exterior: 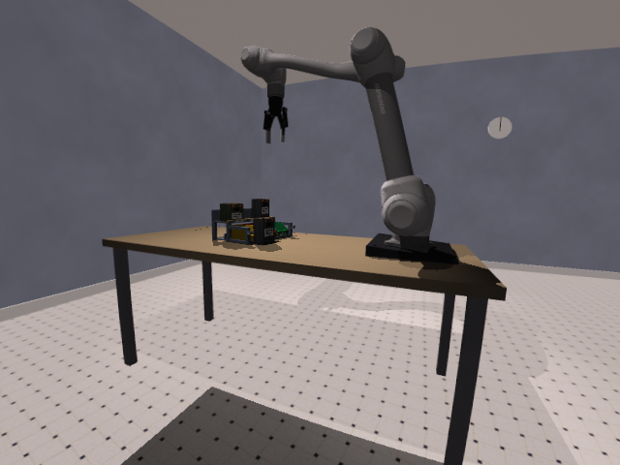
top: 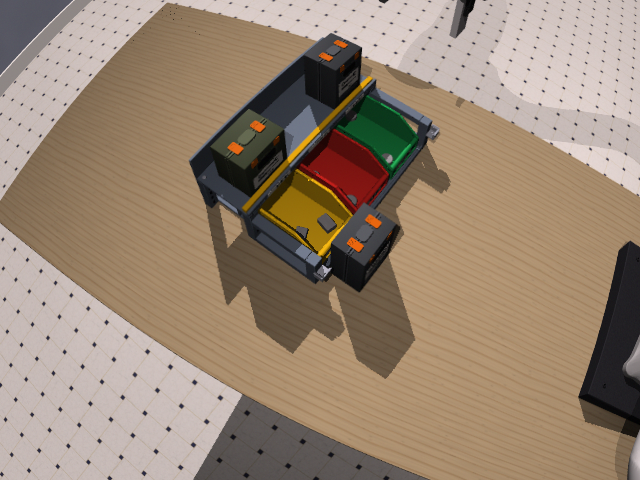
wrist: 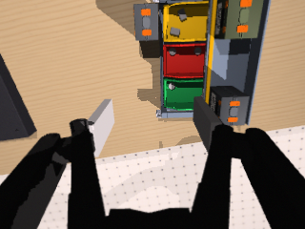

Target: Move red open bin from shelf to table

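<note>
Now: hand 12 cm short of the red open bin and 51 cm above it. The rest, counted from my hand: green bin: 12 cm ahead, 11 cm to the right, 51 cm below; yellow bin: 12 cm ahead, 11 cm to the left, 51 cm below.
</note>
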